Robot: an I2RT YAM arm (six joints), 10 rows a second.
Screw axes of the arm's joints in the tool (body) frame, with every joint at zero. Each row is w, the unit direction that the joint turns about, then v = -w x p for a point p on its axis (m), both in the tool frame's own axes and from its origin. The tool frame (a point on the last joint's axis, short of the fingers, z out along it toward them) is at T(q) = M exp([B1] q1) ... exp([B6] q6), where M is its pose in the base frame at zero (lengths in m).
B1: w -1 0 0 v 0 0.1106 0
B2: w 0 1 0 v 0.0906 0 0.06
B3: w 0 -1 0 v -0.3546 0 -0.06
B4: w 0 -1 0 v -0.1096 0 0
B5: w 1 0 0 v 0 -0.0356 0
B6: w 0 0 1 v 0 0 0
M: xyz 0.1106 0 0.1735 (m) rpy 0 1.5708 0 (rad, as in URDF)
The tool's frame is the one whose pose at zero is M.
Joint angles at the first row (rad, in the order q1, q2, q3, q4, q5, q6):
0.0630 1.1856 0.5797 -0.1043 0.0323 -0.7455
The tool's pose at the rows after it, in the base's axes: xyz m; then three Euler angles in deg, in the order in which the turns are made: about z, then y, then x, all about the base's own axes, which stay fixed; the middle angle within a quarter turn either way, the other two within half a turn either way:
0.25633 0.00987 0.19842 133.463 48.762 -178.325
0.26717 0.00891 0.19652 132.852 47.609 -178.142
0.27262 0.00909 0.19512 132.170 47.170 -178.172
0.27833 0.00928 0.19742 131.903 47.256 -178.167
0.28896 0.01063 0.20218 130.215 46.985 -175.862
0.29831 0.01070 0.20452 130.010 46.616 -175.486
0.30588 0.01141 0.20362 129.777 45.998 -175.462
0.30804 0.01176 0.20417 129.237 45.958 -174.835
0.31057 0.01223 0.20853 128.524 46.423 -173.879
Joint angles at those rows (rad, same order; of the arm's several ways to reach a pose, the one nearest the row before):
0.0400 1.2638 0.6395 -0.0952 0.0108 -0.7639
0.0337 1.3191 0.6764 -0.0967 0.0031 -0.7762
0.0337 1.3468 0.6933 -0.0936 0.0031 -0.7885
0.0337 1.3667 0.7178 -0.0967 0.0031 -0.7931
0.0338 1.4035 0.7684 -0.1135 -0.0245 -0.7931
0.0322 1.4388 0.8099 -0.1258 -0.0306 -0.7931
0.0337 1.4725 0.8390 -0.1319 -0.0307 -0.7961
0.0337 1.4803 0.8482 -0.1334 -0.0383 -0.7977
0.0337 1.4818 0.8651 -0.1396 -0.0490 -0.7977

